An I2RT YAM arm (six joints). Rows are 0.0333 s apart.
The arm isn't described. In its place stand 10 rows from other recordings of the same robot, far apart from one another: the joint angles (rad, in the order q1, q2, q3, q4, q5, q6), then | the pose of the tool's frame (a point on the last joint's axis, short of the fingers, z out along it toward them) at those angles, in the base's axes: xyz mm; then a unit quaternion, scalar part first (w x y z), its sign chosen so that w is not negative.
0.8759, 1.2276, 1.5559, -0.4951, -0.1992, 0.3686 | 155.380, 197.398, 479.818, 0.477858, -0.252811, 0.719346, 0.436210
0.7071, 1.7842, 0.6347, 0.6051, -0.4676, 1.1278 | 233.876, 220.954, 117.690, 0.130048, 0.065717, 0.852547, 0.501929
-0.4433, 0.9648, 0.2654, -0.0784, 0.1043, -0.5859 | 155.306, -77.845, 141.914, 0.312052, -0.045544, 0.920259, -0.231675
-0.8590, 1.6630, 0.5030, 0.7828, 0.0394, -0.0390 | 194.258, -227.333, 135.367, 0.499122, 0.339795, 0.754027, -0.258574
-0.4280, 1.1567, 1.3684, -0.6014, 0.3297, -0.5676 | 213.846, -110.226, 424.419, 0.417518, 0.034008, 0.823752, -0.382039
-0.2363, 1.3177, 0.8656, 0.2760, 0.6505, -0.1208 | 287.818, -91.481, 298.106, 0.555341, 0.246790, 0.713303, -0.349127
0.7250, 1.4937, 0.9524, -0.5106, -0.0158, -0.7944 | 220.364, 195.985, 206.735, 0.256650, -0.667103, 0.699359, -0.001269
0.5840, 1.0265, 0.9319, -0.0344, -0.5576, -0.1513 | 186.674, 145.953, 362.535, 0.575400, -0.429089, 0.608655, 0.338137
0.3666, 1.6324, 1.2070, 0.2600, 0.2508, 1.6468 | 368.356, 131.969, 312.683, 0.423477, 0.517032, 0.558950, 0.490835
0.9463, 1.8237, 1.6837, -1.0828, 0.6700, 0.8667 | 235.311, 288.686, 298.533, 0.355745, 0.019862, 0.931678, -0.070897
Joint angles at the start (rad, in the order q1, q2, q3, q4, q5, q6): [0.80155, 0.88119, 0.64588, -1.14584, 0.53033, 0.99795]
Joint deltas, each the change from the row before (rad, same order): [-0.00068, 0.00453, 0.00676, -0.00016, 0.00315, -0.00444]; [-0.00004, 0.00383, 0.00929, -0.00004, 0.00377, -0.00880]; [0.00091, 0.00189, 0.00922, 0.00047, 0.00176, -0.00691]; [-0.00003, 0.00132, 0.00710, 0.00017, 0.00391, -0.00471]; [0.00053, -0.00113, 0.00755, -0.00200, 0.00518, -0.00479]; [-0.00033, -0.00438, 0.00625, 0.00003, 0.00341, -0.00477]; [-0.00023, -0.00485, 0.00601, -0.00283, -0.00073, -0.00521]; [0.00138, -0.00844, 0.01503, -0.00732, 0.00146, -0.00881]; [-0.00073, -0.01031, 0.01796, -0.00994, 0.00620, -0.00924]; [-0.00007, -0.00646, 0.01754, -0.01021, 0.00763, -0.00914]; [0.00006, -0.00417, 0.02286, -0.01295, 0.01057, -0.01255]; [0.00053, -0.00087, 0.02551, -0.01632, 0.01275, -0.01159]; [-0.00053, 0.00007, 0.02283, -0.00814, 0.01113, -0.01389]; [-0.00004, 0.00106, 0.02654, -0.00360, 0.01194, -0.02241]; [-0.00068, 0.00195, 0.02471, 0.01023, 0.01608, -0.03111]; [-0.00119, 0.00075, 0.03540, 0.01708, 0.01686, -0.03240]
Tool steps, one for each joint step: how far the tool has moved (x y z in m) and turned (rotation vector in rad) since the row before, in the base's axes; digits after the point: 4 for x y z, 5 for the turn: [0.0009, 0.0007, 0.0014, -0.00279, -0.00262, 0.00248]; [0.0010, 0.0009, 0.0022, -0.00292, -0.00435, 0.00666]; [0.0008, 0.0009, 0.0024, 0.00103, -0.00505, 0.00637]; [0.0007, 0.0005, 0.0019, -0.00071, -0.00580, 0.00311]; [0.0003, 0.0002, 0.0022, -0.00111, -0.00718, 0.00343]; [0.0001, -0.0001, 0.0023, 0.00293, -0.00871, 0.00288]; [-0.0002, -0.0002, 0.0021, 0.00359, -0.00391, 0.00426]; [-0.0004, -0.0002, 0.0049, 0.00605, -0.01034, 0.00831]; [-0.0005, -0.0009, 0.0059, 0.00411, -0.01512, 0.00525]; [-0.0003, -0.0007, 0.0054, -0.00016, -0.01300, 0.00528]; [-0.0001, -0.0006, 0.0066, -0.00390, -0.01453, 0.00713]; [0.0000, -0.0005, 0.0070, -0.00782, -0.01339, 0.00595]; [0.0005, -0.0001, 0.0063, -0.00492, -0.01493, 0.00695]; [0.0009, 0.0004, 0.0074, -0.00549, -0.01878, 0.01344]; [0.0018, 0.0011, 0.0074, -0.00598, -0.02760, 0.01730]; [0.0022, 0.0014, 0.0110, 0.00539, -0.04107, 0.01613]
